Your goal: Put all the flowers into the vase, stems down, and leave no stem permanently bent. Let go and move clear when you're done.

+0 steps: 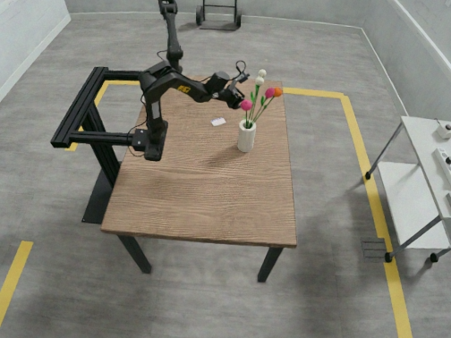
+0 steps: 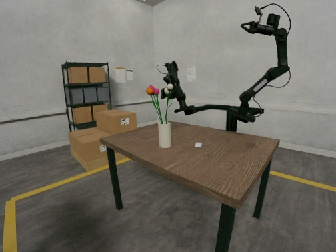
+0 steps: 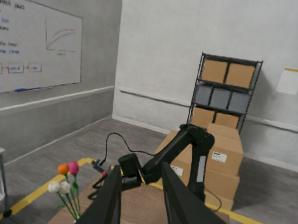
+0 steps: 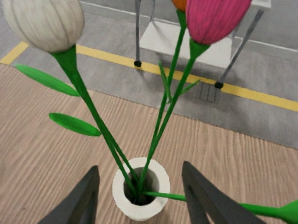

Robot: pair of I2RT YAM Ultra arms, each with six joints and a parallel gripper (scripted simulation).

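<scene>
My right hand is 12 cm short of the orange flower, 1 cm to the left of it and 2 cm below it. Round my right hand: small white card 13 cm behind, 19 cm to the left, 33 cm below.
</scene>
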